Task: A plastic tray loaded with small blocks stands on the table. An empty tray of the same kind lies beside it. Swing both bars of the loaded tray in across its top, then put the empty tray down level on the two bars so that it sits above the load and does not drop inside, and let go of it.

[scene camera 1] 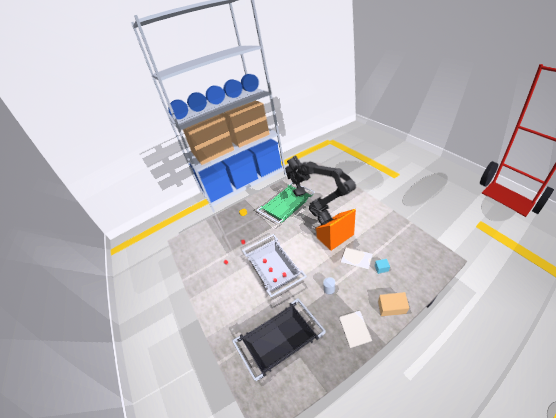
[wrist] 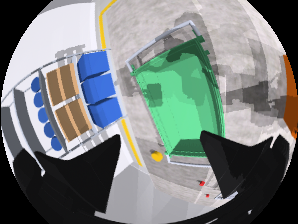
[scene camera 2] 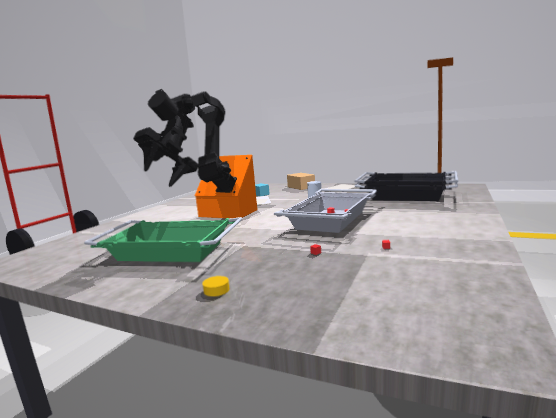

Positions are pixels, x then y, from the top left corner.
green tray: scene camera 1; wrist 180,89; scene camera 2
same spot on green tray: [scene camera 2: 174,241] = [scene camera 1: 269,201]
